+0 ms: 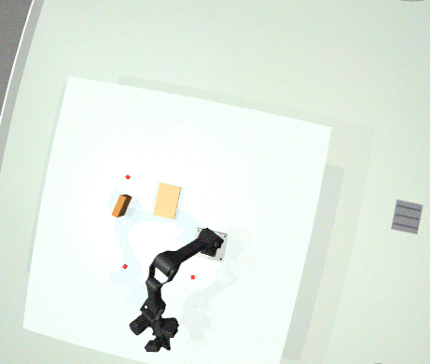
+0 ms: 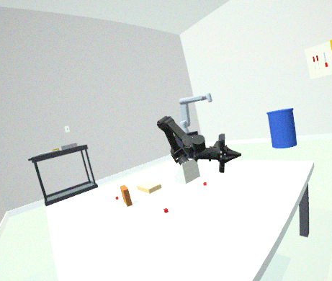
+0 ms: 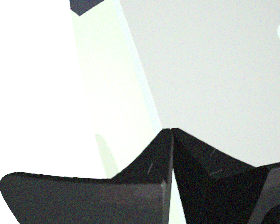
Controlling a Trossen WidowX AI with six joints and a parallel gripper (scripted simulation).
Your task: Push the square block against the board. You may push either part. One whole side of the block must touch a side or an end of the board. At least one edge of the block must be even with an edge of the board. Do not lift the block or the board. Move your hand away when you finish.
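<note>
Now: the orange square block 510 mm to the right of my gripper tip, 390 mm ahead of it and 150 mm below it. The rest, counted from my gripper tip: tan board 580 mm to the right, 200 mm ahead, 180 mm below.
</note>
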